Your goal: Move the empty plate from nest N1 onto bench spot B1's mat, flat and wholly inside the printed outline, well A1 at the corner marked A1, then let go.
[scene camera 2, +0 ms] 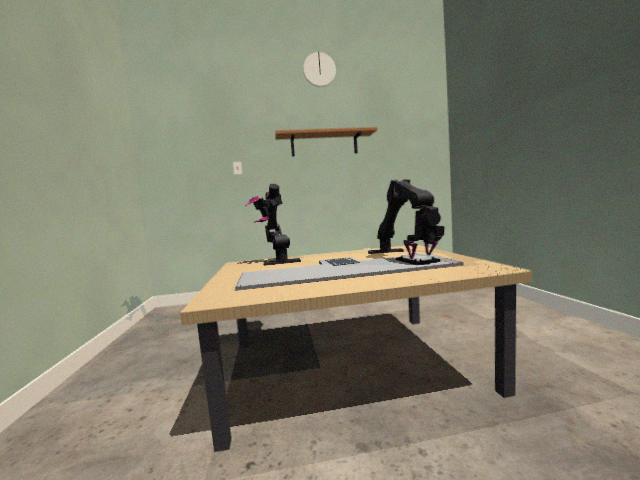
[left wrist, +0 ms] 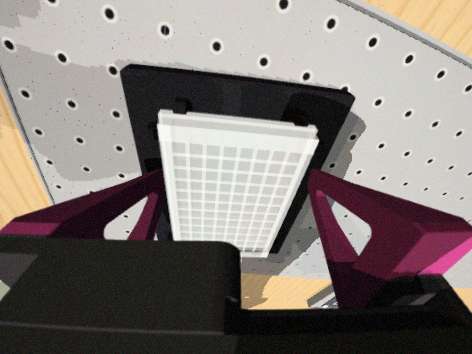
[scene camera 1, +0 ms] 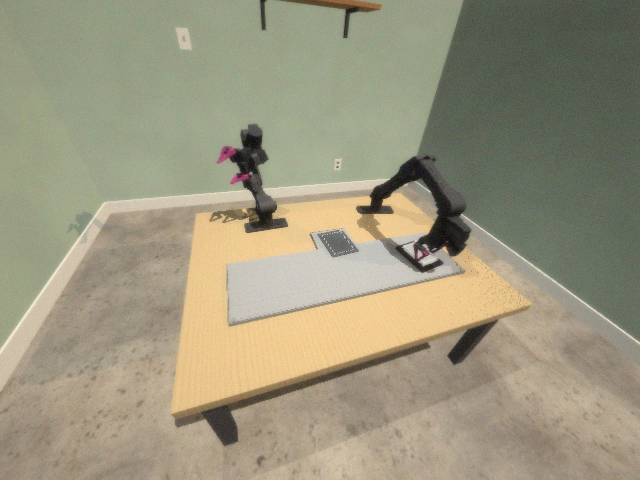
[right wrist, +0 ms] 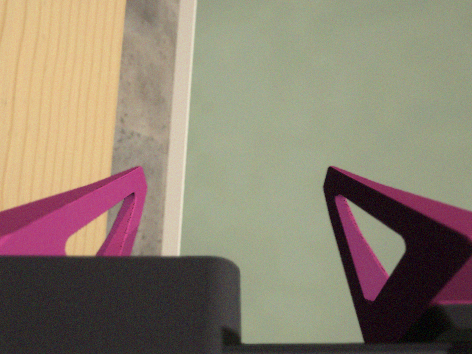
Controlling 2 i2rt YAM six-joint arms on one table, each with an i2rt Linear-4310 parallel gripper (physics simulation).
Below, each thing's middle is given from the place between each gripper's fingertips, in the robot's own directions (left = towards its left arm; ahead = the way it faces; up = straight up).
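The well plate point(left wrist: 228, 178) is 410 mm ahead of my right hand, 730 mm to the left of it and 250 mm below it. The black pad point(left wrist: 147, 89) is 410 mm ahead of my right hand, 730 mm to the left of it and 260 mm below it.
For the black pad, my left gripper is 1 cm above it and 2 cm past it. The well plate is 3 cm behind my left hand.
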